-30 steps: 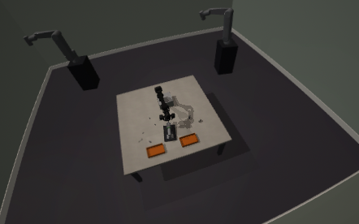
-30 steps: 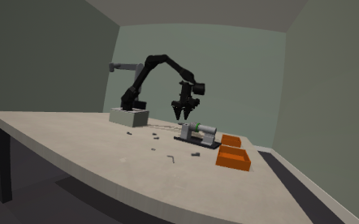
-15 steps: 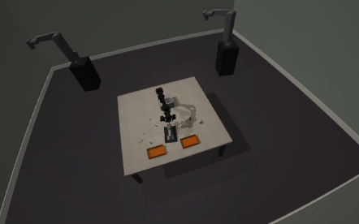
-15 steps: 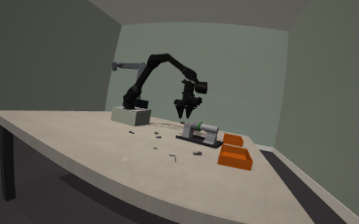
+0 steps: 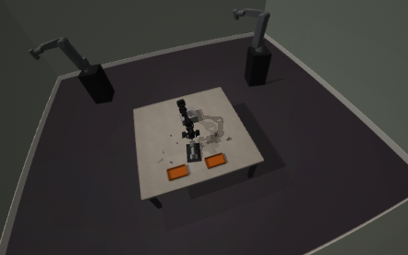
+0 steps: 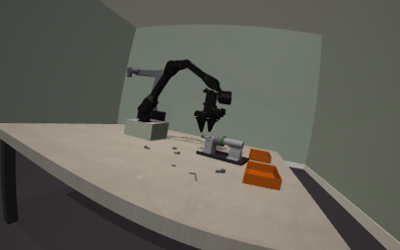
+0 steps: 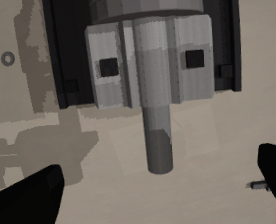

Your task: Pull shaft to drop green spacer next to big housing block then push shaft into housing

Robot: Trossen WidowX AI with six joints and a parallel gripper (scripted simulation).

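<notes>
Now: gripper tip 70 mm short of the grey shaft and 30 mm above it. From my gripper tip the other things lie so: green spacer (110 mm ahead, 30 mm below).
</notes>
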